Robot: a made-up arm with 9 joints. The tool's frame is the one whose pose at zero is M. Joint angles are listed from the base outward.
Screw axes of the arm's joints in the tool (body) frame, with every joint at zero. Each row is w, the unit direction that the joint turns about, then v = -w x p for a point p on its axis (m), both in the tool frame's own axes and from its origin. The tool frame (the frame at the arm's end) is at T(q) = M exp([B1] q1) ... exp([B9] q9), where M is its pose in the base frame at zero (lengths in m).
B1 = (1, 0, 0, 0, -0.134, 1.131)
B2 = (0, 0, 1, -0.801, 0.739, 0)
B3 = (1, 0, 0, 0, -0.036, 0.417)
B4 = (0, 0, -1, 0.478, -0.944, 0)
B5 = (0, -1, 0, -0.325, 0, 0.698)
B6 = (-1, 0, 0, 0, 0.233, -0.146)
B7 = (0, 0, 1, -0.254, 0.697, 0)
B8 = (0, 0, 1, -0.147, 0.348, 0)
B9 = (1, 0, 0, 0, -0.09, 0.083)
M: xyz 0.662 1.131 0.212 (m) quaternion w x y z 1 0 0 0
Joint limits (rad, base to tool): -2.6..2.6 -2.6..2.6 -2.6..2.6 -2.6..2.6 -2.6..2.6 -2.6..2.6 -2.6..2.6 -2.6..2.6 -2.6..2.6
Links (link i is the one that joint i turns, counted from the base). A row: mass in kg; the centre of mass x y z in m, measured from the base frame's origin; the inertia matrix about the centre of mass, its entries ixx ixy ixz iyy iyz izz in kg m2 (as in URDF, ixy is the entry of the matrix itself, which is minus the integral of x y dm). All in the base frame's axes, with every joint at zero. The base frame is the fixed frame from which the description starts. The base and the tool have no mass.
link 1: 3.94; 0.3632 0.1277 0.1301; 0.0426 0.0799 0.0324 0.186 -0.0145 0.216
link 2: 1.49; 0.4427 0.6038 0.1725; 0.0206 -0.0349 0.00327 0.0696 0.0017 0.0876
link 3: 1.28; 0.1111 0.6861 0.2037; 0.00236 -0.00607 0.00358 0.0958 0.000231 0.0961
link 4: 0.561; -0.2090 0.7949 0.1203; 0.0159 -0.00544 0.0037 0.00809 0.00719 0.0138
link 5: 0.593; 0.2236 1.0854 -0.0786; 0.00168 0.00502 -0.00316 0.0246 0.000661 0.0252
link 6: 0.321; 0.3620 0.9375 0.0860; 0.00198 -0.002 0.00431 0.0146 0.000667 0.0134
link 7: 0.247; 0.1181 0.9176 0.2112; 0.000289 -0.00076 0 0.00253 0 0.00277
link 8: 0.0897; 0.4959 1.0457 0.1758; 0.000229 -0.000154 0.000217 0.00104 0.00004 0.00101
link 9: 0.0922; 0.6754 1.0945 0.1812; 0.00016 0 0 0.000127 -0.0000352 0.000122
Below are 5 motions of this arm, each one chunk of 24 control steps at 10 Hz.
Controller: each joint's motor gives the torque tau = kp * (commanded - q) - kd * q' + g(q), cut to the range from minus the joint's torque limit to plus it. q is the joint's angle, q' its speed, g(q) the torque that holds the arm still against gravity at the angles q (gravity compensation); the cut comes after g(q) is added. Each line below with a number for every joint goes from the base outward.
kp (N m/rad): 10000 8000 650 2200 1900 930 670 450 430
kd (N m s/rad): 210 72 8.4 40 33 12 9.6 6 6.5
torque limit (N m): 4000 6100 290 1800 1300 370 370 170 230
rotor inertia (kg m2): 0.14 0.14 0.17 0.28 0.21 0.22 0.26 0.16 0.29
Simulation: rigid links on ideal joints. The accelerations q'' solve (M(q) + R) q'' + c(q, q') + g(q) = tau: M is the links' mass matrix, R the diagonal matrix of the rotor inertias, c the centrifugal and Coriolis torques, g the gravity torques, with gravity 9.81 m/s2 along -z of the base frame. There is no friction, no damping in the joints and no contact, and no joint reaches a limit. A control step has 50 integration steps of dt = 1/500 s. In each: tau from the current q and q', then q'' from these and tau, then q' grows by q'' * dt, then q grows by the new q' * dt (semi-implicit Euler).
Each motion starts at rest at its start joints. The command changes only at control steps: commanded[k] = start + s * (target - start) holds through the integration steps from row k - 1 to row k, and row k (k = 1, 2, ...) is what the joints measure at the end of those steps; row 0 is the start. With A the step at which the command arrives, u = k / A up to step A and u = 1 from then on. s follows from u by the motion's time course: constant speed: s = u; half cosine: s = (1 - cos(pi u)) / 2; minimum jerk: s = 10 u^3 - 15 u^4 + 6 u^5; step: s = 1 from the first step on.
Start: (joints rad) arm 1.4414 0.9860 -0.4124 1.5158 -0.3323 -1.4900 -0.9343 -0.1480 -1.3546
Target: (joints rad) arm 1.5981 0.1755 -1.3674 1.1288 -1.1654 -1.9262 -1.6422 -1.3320 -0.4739
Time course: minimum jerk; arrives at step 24
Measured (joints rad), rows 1 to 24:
1: 1.4415 0.9855 -0.4132 1.5155 -0.3329 -1.4903 -0.9349 -0.1489 -1.3538
2: 1.4422 0.9819 -0.4180 1.5138 -0.3365 -1.4921 -0.9385 -0.1544 -1.3490
3: 1.4440 0.9732 -0.4295 1.5095 -0.3455 -1.4967 -0.9473 -0.1680 -1.3377
4: 1.4471 0.9576 -0.4493 1.5019 -0.3616 -1.5050 -0.9624 -0.1919 -1.3187
5: 1.4518 0.9342 -0.4784 1.4905 -0.3856 -1.5175 -0.9845 -0.2274 -1.2909
6: 1.4580 0.9028 -0.5170 1.4753 -0.4180 -1.5343 -1.0137 -0.2747 -1.2544
7: 1.4657 0.8635 -0.5648 1.4564 -0.4585 -1.5553 -1.0498 -0.3336 -1.2093
8: 1.4748 0.8170 -0.6210 1.4340 -0.5064 -1.5803 -1.0922 -0.4031 -1.1566
9: 1.4851 0.7643 -0.6842 1.4086 -0.5608 -1.6087 -1.1399 -0.4816 -1.0974
10: 1.4963 0.7066 -0.7529 1.3810 -0.6203 -1.6398 -1.1916 -0.5672 -1.0332
11: 1.5082 0.6455 -0.8254 1.3517 -0.6833 -1.6727 -1.2461 -0.6576 -0.9657
12: 1.5204 0.5826 -0.8995 1.3217 -0.7482 -1.7066 -1.3017 -0.7503 -0.8968
13: 1.5325 0.5197 -0.9734 1.2918 -0.8131 -1.7406 -1.3569 -0.8427 -0.8284
14: 1.5443 0.4584 -1.0449 1.2627 -0.8761 -1.7736 -1.4102 -0.9322 -0.7624
15: 1.5554 0.4005 -1.1123 1.2352 -0.9357 -1.8047 -1.4600 -1.0163 -0.7005
16: 1.5655 0.3474 -1.1737 1.2100 -0.9902 -1.8333 -1.5051 -1.0929 -0.6444
17: 1.5745 0.3005 -1.2277 1.1878 -1.0383 -1.8585 -1.5445 -1.1601 -0.5955
18: 1.5821 0.2608 -1.2731 1.1690 -1.0789 -1.8799 -1.5774 -1.2165 -0.5546
19: 1.5881 0.2290 -1.3093 1.1539 -1.1115 -1.8971 -1.6032 -1.2613 -0.5225
20: 1.5926 0.2052 -1.3360 1.1426 -1.1357 -1.9100 -1.6220 -1.2943 -0.4992
21: 1.5956 0.1891 -1.3537 1.1351 -1.1519 -1.9187 -1.6341 -1.3159 -0.4842
22: 1.5973 0.1800 -1.3634 1.1308 -1.1611 -1.9237 -1.6404 -1.3277 -0.4763
23: 1.5980 0.1762 -1.3670 1.1291 -1.1648 -1.9258 -1.6424 -1.3319 -0.4738
24: 1.5981 0.1755 -1.3674 1.1288 -1.1654 -1.9262 -1.6423 -1.3322 -0.4739

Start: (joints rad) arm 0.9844 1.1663 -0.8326 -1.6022 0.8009 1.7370 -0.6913 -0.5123 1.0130
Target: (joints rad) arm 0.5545 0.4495 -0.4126 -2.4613 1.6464 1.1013 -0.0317 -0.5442 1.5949
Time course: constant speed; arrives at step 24
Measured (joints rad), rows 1 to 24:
1: 0.9665 1.1378 -0.8012 -1.6385 0.8386 1.7099 -0.6661 -0.5151 1.0451
2: 0.9485 1.1075 -0.7862 -1.6731 0.8727 1.6835 -0.6354 -0.5147 1.0675
3: 0.9306 1.0781 -0.7703 -1.7093 0.9080 1.6571 -0.6091 -0.5167 1.0921
4: 0.9126 1.0484 -0.7542 -1.7450 0.9430 1.6310 -0.5817 -0.5182 1.1164
5: 0.8947 1.0188 -0.7382 -1.7809 0.9780 1.6048 -0.5543 -0.5196 1.1406
6: 0.8768 0.9893 -0.7221 -1.8167 1.0130 1.5787 -0.5270 -0.5211 1.1649
7: 0.8589 0.9597 -0.7059 -1.8527 1.0480 1.5525 -0.4996 -0.5226 1.1892
8: 0.8409 0.9301 -0.6896 -1.8886 1.0831 1.5262 -0.4722 -0.5240 1.2134
9: 0.8230 0.9004 -0.6731 -1.9246 1.1182 1.5000 -0.4447 -0.5253 1.2377
10: 0.8051 0.8707 -0.6564 -1.9606 1.1533 1.4737 -0.4172 -0.5267 1.2620
11: 0.7872 0.8409 -0.6395 -1.9966 1.1885 1.4473 -0.3897 -0.5280 1.2862
12: 0.7693 0.8112 -0.6225 -2.0325 1.2237 1.4209 -0.3622 -0.5294 1.3105
13: 0.7514 0.7813 -0.6052 -2.0685 1.2589 1.3945 -0.3347 -0.5307 1.3347
14: 0.7335 0.7514 -0.5878 -2.1045 1.2942 1.3680 -0.3072 -0.5320 1.3590
15: 0.7156 0.7215 -0.5702 -2.1404 1.3295 1.3416 -0.2797 -0.5333 1.3832
16: 0.6977 0.6916 -0.5525 -2.1764 1.3648 1.3151 -0.2522 -0.5347 1.4074
17: 0.6798 0.6617 -0.5347 -2.2123 1.4002 1.2886 -0.2247 -0.5360 1.4317
18: 0.6620 0.6317 -0.5168 -2.2481 1.4355 1.2621 -0.1971 -0.5374 1.4559
19: 0.6441 0.6018 -0.4988 -2.2840 1.4709 1.2356 -0.1696 -0.5387 1.4801
20: 0.6262 0.5718 -0.4807 -2.3198 1.5062 1.2091 -0.1421 -0.5400 1.5044
21: 0.6083 0.5418 -0.4626 -2.3557 1.5416 1.1826 -0.1146 -0.5414 1.5286
22: 0.5904 0.5118 -0.4444 -2.3915 1.5770 1.1561 -0.0871 -0.5427 1.5528
23: 0.5725 0.4818 -0.4262 -2.4273 1.6123 1.1296 -0.0596 -0.5441 1.5771
24: 0.5546 0.4518 -0.4080 -2.4631 1.6477 1.1030 -0.0321 -0.5454 1.6013

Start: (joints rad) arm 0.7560 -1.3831 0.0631 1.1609 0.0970 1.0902 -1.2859 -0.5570 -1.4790
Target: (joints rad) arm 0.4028 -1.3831 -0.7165 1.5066 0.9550 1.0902 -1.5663 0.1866 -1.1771
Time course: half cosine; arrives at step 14
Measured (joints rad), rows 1 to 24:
1: 0.7516 -1.3832 0.0470 1.1657 0.1090 1.0903 -1.2914 -0.5487 -1.4741
2: 0.7385 -1.3833 0.0087 1.1792 0.1426 1.0903 -1.3046 -0.5225 -1.4609
3: 0.7175 -1.3834 -0.0447 1.2003 0.1950 1.0901 -1.3235 -0.4788 -1.4413
4: 0.6895 -1.3833 -0.1128 1.2278 0.2641 1.0900 -1.3478 -0.4206 -1.4160
5: 0.6560 -1.3832 -0.1911 1.2604 0.3464 1.0900 -1.3760 -0.3507 -1.3863
6: 0.6186 -1.3830 -0.2761 1.2965 0.4376 1.0900 -1.4068 -0.2726 -1.3537
7: 0.5793 -1.3829 -0.3635 1.3344 0.5333 1.0900 -1.4386 -0.1901 -1.3197
8: 0.5400 -1.3828 -0.4491 1.3724 0.6286 1.0901 -1.4698 -0.1074 -1.2862
9: 0.5027 -1.3828 -0.5286 1.4086 0.7187 1.0902 -1.4988 -0.0285 -1.2547
10: 0.4692 -1.3828 -0.5982 1.4412 0.7992 1.0904 -1.5241 0.0427 -1.2269
11: 0.4412 -1.3829 -0.6544 1.4686 0.8660 1.0905 -1.5444 0.1024 -1.2043
12: 0.4202 -1.3830 -0.6944 1.4892 0.9157 1.0905 -1.5587 0.1478 -1.1878
13: 0.4072 -1.3830 -0.7161 1.5021 0.9460 1.0904 -1.5663 0.1765 -1.1784
14: 0.4028 -1.3831 -0.7185 1.5066 0.9553 1.0903 -1.5669 0.1871 -1.1765
15: 0.4028 -1.3831 -0.7159 1.5066 0.9548 1.0902 -1.5660 0.1871 -1.1773
16: 0.4028 -1.3831 -0.7167 1.5066 0.9551 1.0902 -1.5665 0.1865 -1.1771
17: 0.4028 -1.3831 -0.7164 1.5066 0.9550 1.0902 -1.5662 0.1866 -1.1771
18: 0.4028 -1.3831 -0.7165 1.5066 0.9550 1.0902 -1.5663 0.1866 -1.1771
19: 0.4028 -1.3831 -0.7165 1.5066 0.9550 1.0902 -1.5663 0.1866 -1.1771
20: 0.4028 -1.3831 -0.7165 1.5066 0.9550 1.0902 -1.5663 0.1866 -1.1771
21: 0.4028 -1.3831 -0.7165 1.5066 0.9550 1.0902 -1.5663 0.1866 -1.1771
22: 0.4028 -1.3831 -0.7165 1.5066 0.9550 1.0902 -1.5663 0.1866 -1.1771
23: 0.4028 -1.3831 -0.7165 1.5066 0.9550 1.0902 -1.5663 0.1866 -1.1771
24: 0.4028 -1.3831 -0.7165 1.5066 0.9550 1.0902 -1.5663 0.1866 -1.1771

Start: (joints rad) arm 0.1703 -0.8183 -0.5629 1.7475 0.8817 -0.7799 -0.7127 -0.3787 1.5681
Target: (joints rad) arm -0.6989 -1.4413 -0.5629 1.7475 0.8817 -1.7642 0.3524 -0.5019 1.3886
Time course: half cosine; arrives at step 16
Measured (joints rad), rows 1 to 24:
1: 0.1620 -0.8243 -0.5626 1.7473 0.8817 -0.7891 -0.7016 -0.3795 1.5658
2: 0.1373 -0.8419 -0.5621 1.7469 0.8818 -0.8165 -0.6693 -0.3823 1.5597
3: 0.0972 -0.8707 -0.5615 1.7466 0.8819 -0.8613 -0.6181 -0.3874 1.5506
4: 0.0431 -0.9094 -0.5610 1.7463 0.8821 -0.9217 -0.5500 -0.3946 1.5387
5: -0.0227 -0.9566 -0.5605 1.7461 0.8823 -0.9954 -0.4676 -0.4035 1.5245
6: -0.0979 -1.0104 -0.5601 1.7461 0.8825 -1.0796 -0.3741 -0.4137 1.5084
7: -0.1794 -1.0689 -0.5596 1.7462 0.8827 -1.1711 -0.2729 -0.4249 1.4912
8: -0.2643 -1.1297 -0.5590 1.7463 0.8828 -1.2665 -0.1679 -0.4367 1.4735
9: -0.3491 -1.1904 -0.5584 1.7466 0.8829 -1.3622 -0.0633 -0.4485 1.4559
10: -0.4307 -1.2489 -0.5579 1.7469 0.8828 -1.4546 0.0368 -0.4599 1.4393
11: -0.5059 -1.3028 -0.5576 1.7472 0.8827 -1.5400 0.1284 -0.4707 1.4241
12: -0.5717 -1.3500 -0.5577 1.7474 0.8826 -1.6152 0.2081 -0.4803 1.4111
13: -0.6258 -1.3888 -0.5583 1.7475 0.8824 -1.6773 0.2725 -0.4885 1.4007
14: -0.6659 -1.4176 -0.5593 1.7476 0.8822 -1.7238 0.3194 -0.4949 1.3932
15: -0.6906 -1.4353 -0.5607 1.7476 0.8820 -1.7529 0.3469 -0.4994 1.3891
16: -0.6989 -1.4413 -0.5624 1.7476 0.8818 -1.7636 0.3540 -0.5016 1.3883
17: -0.6989 -1.4413 -0.5630 1.7475 0.8817 -1.7642 0.3523 -0.5021 1.3887
18: -0.6989 -1.4413 -0.5629 1.7475 0.8817 -1.7642 0.3523 -0.5019 1.3886
19: -0.6989 -1.4413 -0.5629 1.7475 0.8817 -1.7642 0.3524 -0.5019 1.3886
20: -0.6989 -1.4413 -0.5629 1.7475 0.8817 -1.7642 0.3524 -0.5019 1.3886
21: -0.6989 -1.4413 -0.5629 1.7475 0.8817 -1.7642 0.3524 -0.5019 1.3886
22: -0.6989 -1.4413 -0.5629 1.7475 0.8817 -1.7642 0.3524 -0.5019 1.3886
23: -0.6989 -1.4413 -0.5629 1.7475 0.8817 -1.7642 0.3524 -0.5019 1.3886
24: -0.6989 -1.4413 -0.5629 1.7475 0.8817 -1.7642 0.3524 -0.5019 1.3886

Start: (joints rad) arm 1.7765 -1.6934 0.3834 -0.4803 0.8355 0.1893 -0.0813 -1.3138 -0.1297
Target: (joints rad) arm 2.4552 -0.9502 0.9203 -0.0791 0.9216 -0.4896 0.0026 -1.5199 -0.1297
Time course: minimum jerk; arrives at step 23
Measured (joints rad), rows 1 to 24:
1: 1.7770 -1.6929 0.3840 -0.4800 0.8356 0.1888 -0.0813 -1.3140 -0.1297
2: 1.7804 -1.6893 0.3879 -0.4779 0.8361 0.1856 -0.0810 -1.3151 -0.1297
3: 1.7888 -1.6805 0.3963 -0.4729 0.8373 0.1776 -0.0801 -1.3178 -0.1297
4: 1.8036 -1.6647 0.4101 -0.4641 0.8394 0.1633 -0.0784 -1.3225 -0.1297
5: 1.8255 -1.6411 0.4298 -0.4511 0.8424 0.1420 -0.0758 -1.3294 -0.1297
6: 1.8549 -1.6095 0.4554 -0.4336 0.8463 0.1132 -0.0723 -1.3385 -0.1297
7: 1.8913 -1.5701 0.4863 -0.4119 0.8510 0.0774 -0.0679 -1.3498 -0.1297
8: 1.9341 -1.5238 0.5220 -0.3864 0.8564 0.0351 -0.0626 -1.3629 -0.1297
9: 1.9822 -1.4717 0.5615 -0.3577 0.8625 -0.0125 -0.0566 -1.3775 -0.1297
10: 2.0343 -1.4151 0.6035 -0.3267 0.8689 -0.0643 -0.0500 -1.3934 -0.1298
11: 2.0889 -1.3558 0.6470 -0.2942 0.8756 -0.1186 -0.0431 -1.4099 -0.1298
12: 2.1442 -1.2954 0.6906 -0.2613 0.8825 -0.1739 -0.0361 -1.4267 -0.1298
13: 2.1987 -1.2358 0.7329 -0.2290 0.8892 -0.2285 -0.0293 -1.4431 -0.1298
14: 2.2507 -1.1788 0.7729 -0.1982 0.8956 -0.2807 -0.0227 -1.4588 -0.1297
15: 2.2987 -1.1260 0.8093 -0.1700 0.9016 -0.3291 -0.0167 -1.4733 -0.1297
16: 2.3413 -1.0788 0.8413 -0.1449 0.9069 -0.3722 -0.0113 -1.4862 -0.1297
17: 2.3776 -1.0386 0.8681 -0.1237 0.9115 -0.4090 -0.0068 -1.4971 -0.1297
18: 2.4068 -1.0060 0.8892 -0.1067 0.9152 -0.4388 -0.0032 -1.5058 -0.1297
19: 2.4286 -0.9814 0.9045 -0.0941 0.9180 -0.4612 -0.0005 -1.5123 -0.1297
20: 2.4432 -0.9647 0.9142 -0.0857 0.9199 -0.4764 0.0013 -1.5166 -0.1297
21: 2.4515 -0.9551 0.9192 -0.0810 0.9210 -0.4852 0.0023 -1.5190 -0.1297
22: 2.4547 -0.9510 0.9206 -0.0793 0.9215 -0.4889 0.0026 -1.5199 -0.1297
23: 2.4552 -0.9502 0.9203 -0.0791 0.9216 -0.4896 0.0026 -1.5199 -0.1297
24: 2.4552 -0.9502 0.9203 -0.0791 0.9216 -0.4896 0.0026 -1.5199 -0.1297

